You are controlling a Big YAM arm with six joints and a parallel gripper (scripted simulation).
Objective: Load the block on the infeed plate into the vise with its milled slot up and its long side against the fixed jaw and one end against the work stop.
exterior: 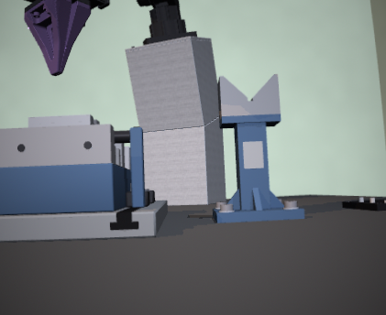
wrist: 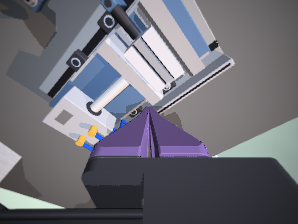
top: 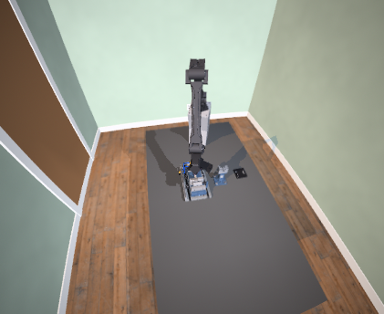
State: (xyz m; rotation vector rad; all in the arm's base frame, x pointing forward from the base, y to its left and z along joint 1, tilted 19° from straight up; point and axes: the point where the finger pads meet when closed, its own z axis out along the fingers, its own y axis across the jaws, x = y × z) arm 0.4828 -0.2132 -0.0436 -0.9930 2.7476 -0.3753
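My gripper is now 7 cm above the part, 3 cm short of it and 1 cm to the right of it. Also, from my hand: dark work stop rod: 8 cm below, 6 cm to the left, 4 cm ahead; moving jaw: 10 cm below, 2 cm to the left, 1 cm behind; fixed jaw: 10 cm below, 6 cm ahead, 1 cm to the left.
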